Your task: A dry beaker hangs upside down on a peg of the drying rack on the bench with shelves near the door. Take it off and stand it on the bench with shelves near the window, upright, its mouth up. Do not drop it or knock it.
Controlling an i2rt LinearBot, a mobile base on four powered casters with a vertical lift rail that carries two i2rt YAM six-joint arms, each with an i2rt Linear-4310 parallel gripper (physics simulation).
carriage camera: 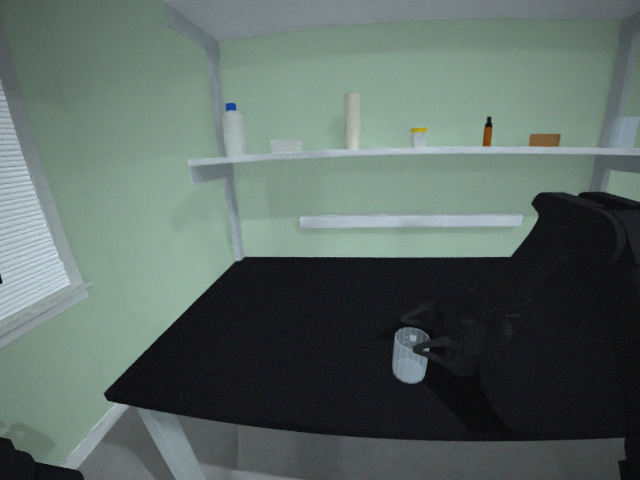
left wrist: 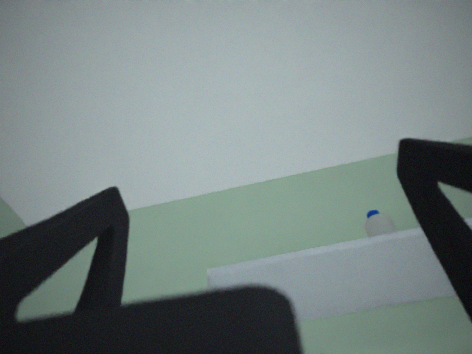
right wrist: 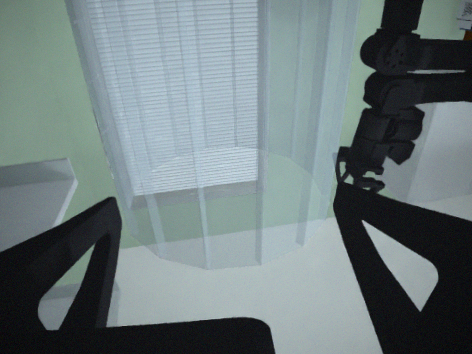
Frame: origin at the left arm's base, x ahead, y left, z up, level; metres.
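Where they show: left gripper, fingertip midpoint: (left wrist: 257, 179); right gripper, fingertip midpoint: (carriage camera: 406, 332) (right wrist: 229, 201).
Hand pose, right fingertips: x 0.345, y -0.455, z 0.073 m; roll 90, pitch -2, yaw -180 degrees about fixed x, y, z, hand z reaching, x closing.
Note:
Things, the pixels of their top centre, and the offset from my right fingertips. "pt": a spot on its surface instead. Level surfaces: height alone.
- clear beaker, middle of its top: (right wrist: 226, 191) (carriage camera: 412, 338) dx +0.001, dy -0.014, dz -0.016 m
- bench, its level: dz -0.106 m
- blue-capped bottle, surface spot: (carriage camera: 234, 133) pt dx +0.489, dy +0.471, dz +0.426 m
- pale cylinder, surface spot: (carriage camera: 352, 121) pt dx +0.497, dy +0.069, dz +0.440 m
- yellow-lidded jar, surface spot: (carriage camera: 419, 138) pt dx +0.457, dy -0.143, dz +0.378 m
- amber bottle, surface spot: (carriage camera: 487, 135) pt dx +0.439, dy -0.360, dz +0.385 m
- window, surface spot: (carriage camera: 28, 222) pt dx +0.432, dy +1.436, dz +0.168 m
A clear beaker (carriage camera: 409, 361) (right wrist: 227, 120) stands upright, mouth up, on the black top of the bench (carriage camera: 268, 341) near the window, towards its front edge. My right gripper (carriage camera: 409, 334) (right wrist: 229, 201) is open, with one finger on each side of the beaker. In the right wrist view the beaker's base and side walls show between the fingers, and its rim is out of frame. Whether a finger touches the glass cannot be told. My left gripper (left wrist: 257, 179) is open and empty, away from the bench top. The drying rack does not show in these views.
A wall shelf (carriage camera: 382, 151) above the bench holds a blue-capped bottle (carriage camera: 234, 133), a pale cylinder (carriage camera: 352, 121), a yellow-lidded jar (carriage camera: 419, 138) and an amber bottle (carriage camera: 487, 135). The window (carriage camera: 28, 222) is at the left. My right arm (carriage camera: 573, 232) reaches in from the right.

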